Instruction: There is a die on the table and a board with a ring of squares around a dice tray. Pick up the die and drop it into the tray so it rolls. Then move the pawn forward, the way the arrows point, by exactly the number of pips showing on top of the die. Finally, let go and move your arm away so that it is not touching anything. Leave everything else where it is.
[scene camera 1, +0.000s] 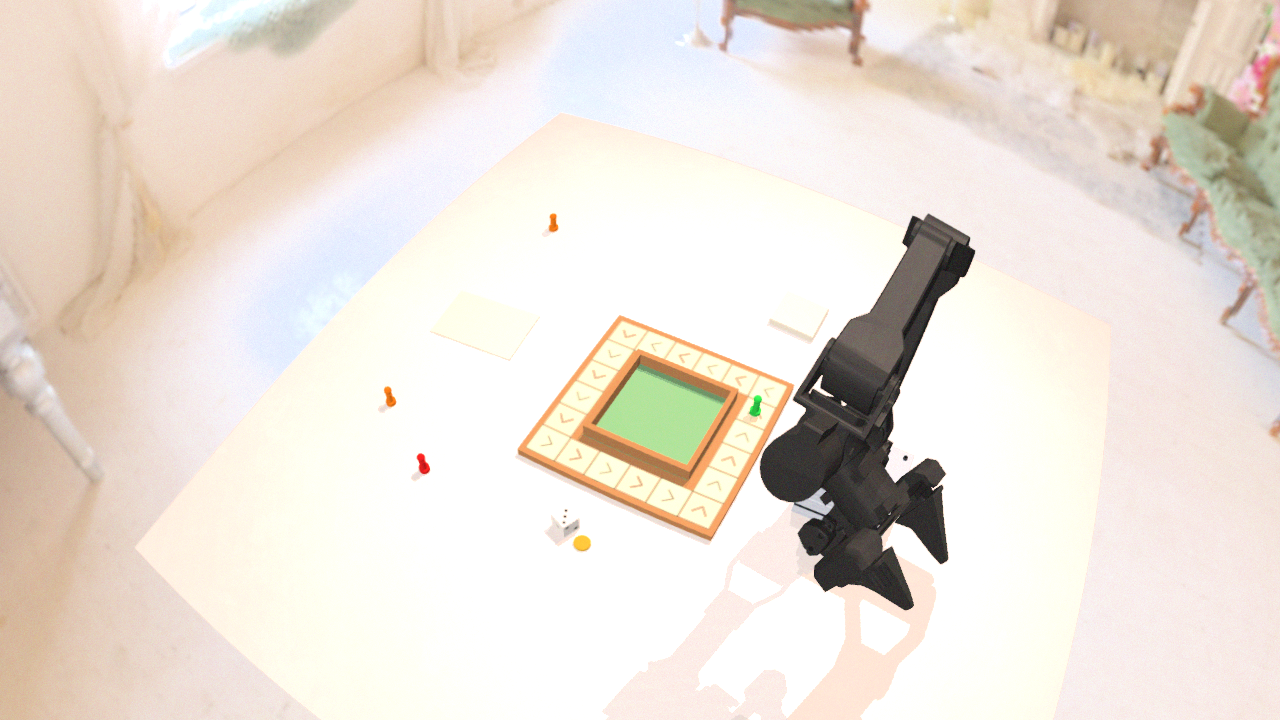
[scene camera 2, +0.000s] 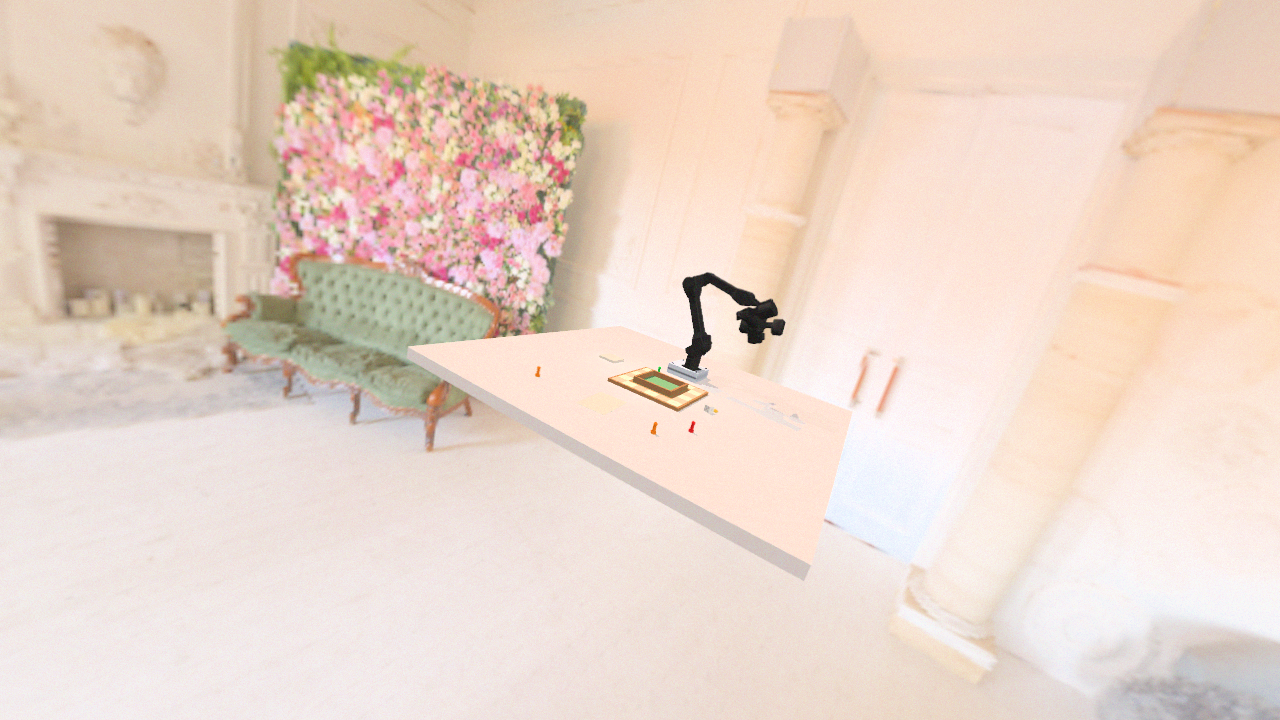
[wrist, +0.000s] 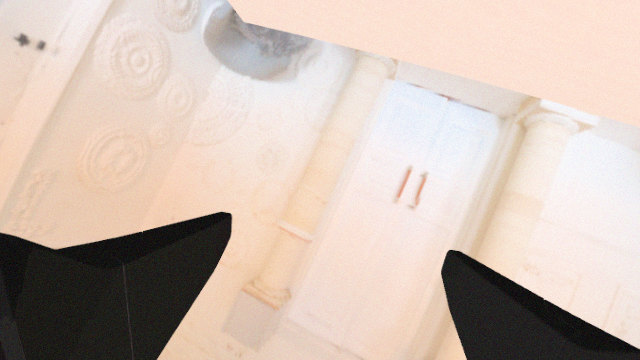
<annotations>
My gripper (scene camera 1: 928, 584): 77 cm from the lens. A pale card (scene camera 1: 478, 322) is 129 cm from the lens. A green dice tray (scene camera 1: 671, 417): 114 cm from the lens. The marked spots on the green dice tray and the pale card are 35 cm apart.
</annotations>
